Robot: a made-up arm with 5 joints.
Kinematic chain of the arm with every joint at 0, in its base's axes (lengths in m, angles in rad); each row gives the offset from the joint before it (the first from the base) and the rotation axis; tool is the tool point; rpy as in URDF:
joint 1: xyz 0.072 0 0.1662 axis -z
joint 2: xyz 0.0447 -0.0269 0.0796 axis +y
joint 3: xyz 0.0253 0 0.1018 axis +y
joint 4: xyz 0.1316 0 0.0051 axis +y
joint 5: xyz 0.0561 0.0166 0 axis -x
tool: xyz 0 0 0 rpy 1.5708 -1.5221 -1.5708
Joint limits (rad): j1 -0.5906..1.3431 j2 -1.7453..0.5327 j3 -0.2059..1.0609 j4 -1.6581..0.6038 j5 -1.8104..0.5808
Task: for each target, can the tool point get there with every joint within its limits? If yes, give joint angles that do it. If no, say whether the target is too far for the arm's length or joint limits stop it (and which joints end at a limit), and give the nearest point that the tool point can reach.
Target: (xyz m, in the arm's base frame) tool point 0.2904 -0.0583 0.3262
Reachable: yes | joints 0.2154 0.0017 0.5233 -1.3229 -0.1114
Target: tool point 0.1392 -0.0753 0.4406
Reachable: yes | joints 0.7399 -1.1264 0.3709 0.0999 -0.8690
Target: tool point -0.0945 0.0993 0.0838
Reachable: no: joint limits stop it (at a limit: joint 1, joint 2, joint 3, joint 4) | nearest point 0.1503 0.0401 0.1435 | short by 0.259 m
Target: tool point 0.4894 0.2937 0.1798
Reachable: no: too far | nearest point 0.3227 0.1557 0.2572 | short by 0.230 m
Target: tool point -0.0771 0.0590 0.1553
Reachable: no: joint limits stop it (at a limit: joint 2, joint 3, joint 4) | nearest point -0.0804 0.0603 0.3480 | short by 0.193 m
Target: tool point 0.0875 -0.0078 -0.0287
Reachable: no: joint limits stop it (at a limit: joint 2, joint 3) | nearest point 0.1585 -0.0435 0.1383 | short by 0.185 m
